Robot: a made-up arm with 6 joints.
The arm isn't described. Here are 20 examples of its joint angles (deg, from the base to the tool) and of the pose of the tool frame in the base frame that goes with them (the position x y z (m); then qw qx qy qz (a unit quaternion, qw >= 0)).
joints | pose
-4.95 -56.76 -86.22 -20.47 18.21 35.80 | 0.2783 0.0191 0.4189 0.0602 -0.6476 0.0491 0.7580
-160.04 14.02 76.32 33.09 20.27 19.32 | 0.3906 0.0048 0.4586 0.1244 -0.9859 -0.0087 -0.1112
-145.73 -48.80 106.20 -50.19 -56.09 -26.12 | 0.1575 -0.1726 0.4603 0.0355 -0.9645 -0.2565 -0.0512
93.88 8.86 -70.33 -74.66 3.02 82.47 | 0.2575 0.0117 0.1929 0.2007 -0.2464 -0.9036 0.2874
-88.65 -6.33 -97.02 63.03 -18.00 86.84 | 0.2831 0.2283 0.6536 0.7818 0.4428 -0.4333 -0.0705
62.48 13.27 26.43 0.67 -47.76 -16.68 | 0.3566 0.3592 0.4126 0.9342 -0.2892 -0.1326 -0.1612
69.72 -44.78 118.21 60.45 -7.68 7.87 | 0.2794 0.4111 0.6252 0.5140 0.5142 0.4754 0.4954
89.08 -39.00 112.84 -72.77 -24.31 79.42 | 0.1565 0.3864 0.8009 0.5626 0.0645 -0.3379 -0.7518
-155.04 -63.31 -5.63 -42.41 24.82 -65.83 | 0.0922 0.2329 0.8014 0.3940 0.5692 -0.2864 0.6624
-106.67 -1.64 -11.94 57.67 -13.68 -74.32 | 0.3191 0.1056 0.6792 0.2029 0.4646 0.2201 0.8334
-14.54 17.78 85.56 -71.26 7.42 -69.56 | 0.4237 0.3452 0.3886 0.9775 0.0595 -0.1188 0.1639
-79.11 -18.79 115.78 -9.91 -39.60 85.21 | 0.1787 0.1515 0.1335 0.3249 -0.6094 -0.6061 0.3947
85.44 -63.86 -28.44 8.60 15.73 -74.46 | 0.1606 0.3334 0.1847 0.6269 -0.4179 0.6197 0.2197
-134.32 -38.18 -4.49 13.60 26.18 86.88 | 0.1285 0.0970 0.6679 0.2746 0.8209 -0.3780 -0.3282
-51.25 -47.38 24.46 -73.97 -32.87 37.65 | -0.0270 -0.1278 0.3397 0.3693 -0.4981 -0.4267 0.6584
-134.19 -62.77 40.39 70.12 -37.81 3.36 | -0.0176 -0.0999 0.6197 0.3519 0.5157 -0.6069 0.4918
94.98 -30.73 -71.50 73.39 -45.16 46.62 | 0.2380 0.2878 0.2389 0.4619 -0.7454 -0.0413 0.4788
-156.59 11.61 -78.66 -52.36 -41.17 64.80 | 0.2319 0.5186 0.3882 0.4922 -0.2341 -0.7400 -0.3941
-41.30 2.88 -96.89 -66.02 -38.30 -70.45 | 0.3416 0.1799 0.7104 0.3169 0.9206 0.1157 -0.1966
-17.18 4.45 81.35 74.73 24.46 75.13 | 0.3736 0.3311 0.3628 0.9464 -0.3076 0.0981 0.0093
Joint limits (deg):
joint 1: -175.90..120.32
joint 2: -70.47..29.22
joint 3: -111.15..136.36
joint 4: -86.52..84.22
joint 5: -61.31..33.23
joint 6: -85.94..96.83
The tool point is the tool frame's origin. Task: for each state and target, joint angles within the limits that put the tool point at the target. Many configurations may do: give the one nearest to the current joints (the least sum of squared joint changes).
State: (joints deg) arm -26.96 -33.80 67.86 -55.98 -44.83 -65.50
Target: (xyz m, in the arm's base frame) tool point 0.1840 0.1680 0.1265
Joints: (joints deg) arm -25.97 -38.14 78.44 -49.18 -23.33 -85.94
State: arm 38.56 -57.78 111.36 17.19 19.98 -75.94
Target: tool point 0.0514 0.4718 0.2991
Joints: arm 26.10 -59.84 101.51 21.89 17.51 -74.33
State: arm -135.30 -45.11 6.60 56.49 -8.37 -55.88
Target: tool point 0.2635 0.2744 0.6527
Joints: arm -151.22 -6.95 -13.96 84.22 6.77 -85.94
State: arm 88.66 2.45 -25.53 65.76 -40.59 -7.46
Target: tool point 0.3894 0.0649 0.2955
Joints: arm 67.92 27.45 -40.76 65.87 -30.37 -12.08
